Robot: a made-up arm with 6 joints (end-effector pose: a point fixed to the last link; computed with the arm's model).
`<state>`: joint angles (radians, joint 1 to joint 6).
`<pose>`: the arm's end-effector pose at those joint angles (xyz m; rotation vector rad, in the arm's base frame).
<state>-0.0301 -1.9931 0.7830 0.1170 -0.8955 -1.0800</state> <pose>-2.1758 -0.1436 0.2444 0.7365 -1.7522 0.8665</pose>
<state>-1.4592 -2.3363 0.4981 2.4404 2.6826 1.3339</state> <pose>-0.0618 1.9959 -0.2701 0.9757 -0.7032 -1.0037</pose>
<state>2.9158 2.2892 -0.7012 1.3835 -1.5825 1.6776</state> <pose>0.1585 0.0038 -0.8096 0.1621 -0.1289 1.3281</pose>
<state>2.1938 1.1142 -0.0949 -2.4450 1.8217 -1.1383</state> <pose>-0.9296 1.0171 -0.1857 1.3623 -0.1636 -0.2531</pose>
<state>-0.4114 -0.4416 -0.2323 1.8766 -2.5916 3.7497</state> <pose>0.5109 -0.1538 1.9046 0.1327 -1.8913 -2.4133</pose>
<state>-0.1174 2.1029 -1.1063 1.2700 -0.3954 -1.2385</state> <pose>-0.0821 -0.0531 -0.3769 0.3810 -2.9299 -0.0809</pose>
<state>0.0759 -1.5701 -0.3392 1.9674 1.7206 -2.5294</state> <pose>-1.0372 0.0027 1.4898 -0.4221 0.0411 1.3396</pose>
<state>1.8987 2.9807 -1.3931 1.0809 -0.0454 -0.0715</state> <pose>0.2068 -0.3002 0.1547 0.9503 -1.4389 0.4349</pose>
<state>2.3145 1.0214 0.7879 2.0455 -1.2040 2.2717</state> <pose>-1.5440 1.5363 0.9315 1.9097 1.0770 1.0882</pose>
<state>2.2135 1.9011 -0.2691 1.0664 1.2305 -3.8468</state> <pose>-0.3254 0.6043 -1.0559 0.0255 2.0220 -1.3920</pose>
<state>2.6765 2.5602 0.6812 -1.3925 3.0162 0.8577</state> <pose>-0.1043 0.0941 -1.6574 0.0790 -1.7145 0.5685</pose>
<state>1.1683 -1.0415 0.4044 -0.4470 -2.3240 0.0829</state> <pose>-0.1493 -0.8352 2.0862 -0.7191 0.6477 1.5595</pose>
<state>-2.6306 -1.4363 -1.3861 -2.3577 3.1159 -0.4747</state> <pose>0.1496 -0.0870 0.4410 1.2100 0.3896 0.4137</pose>
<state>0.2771 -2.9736 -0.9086 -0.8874 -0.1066 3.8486</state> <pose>-0.5329 -0.2897 0.2249 -1.5216 -0.4963 -2.3989</pose>
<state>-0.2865 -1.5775 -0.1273 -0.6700 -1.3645 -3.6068</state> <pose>-0.9672 0.1129 1.4561 -2.5387 -0.5178 -0.0093</pose>
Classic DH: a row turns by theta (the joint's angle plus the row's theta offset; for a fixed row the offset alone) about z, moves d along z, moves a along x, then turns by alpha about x. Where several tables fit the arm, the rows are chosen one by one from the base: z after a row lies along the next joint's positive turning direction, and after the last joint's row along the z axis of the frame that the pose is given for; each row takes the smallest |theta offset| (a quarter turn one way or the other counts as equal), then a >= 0, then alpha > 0; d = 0 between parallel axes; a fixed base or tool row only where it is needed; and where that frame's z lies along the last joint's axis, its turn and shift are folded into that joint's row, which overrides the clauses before.
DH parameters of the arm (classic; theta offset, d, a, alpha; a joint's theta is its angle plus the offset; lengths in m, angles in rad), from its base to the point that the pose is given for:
joint 1: 0 0.3691 0 -1.5708
joint 2: -1.5708 0 1.2241 3.1416
joint 3: 0 0 0 -1.5708
joint 4: 0 -1.1191 0 1.5708
joint 5: 0 0.2105 0 -1.5708
joint 6: 1.5708 0 0 1.5708
tool (fixed): -1.5708 0 0 0

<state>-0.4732 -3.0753 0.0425 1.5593 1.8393 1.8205</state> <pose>-1.0736 0.5470 -1.0361 -0.2237 -0.0790 0.8276</pose>
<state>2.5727 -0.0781 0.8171 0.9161 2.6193 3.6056</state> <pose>-0.3303 0.3633 2.5672 0.3885 0.3905 -1.0494</pose>
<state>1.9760 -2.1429 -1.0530 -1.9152 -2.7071 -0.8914</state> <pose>0.0671 -0.3367 0.6069 1.7828 -0.9503 -1.9278</pose>
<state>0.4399 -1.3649 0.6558 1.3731 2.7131 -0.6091</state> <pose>-1.6751 -0.8341 1.5373 1.5497 1.5063 -0.7081</pose>
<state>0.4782 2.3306 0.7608 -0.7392 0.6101 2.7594</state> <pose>0.7346 0.2055 -1.5933 -2.3486 0.5516 1.1786</pose>
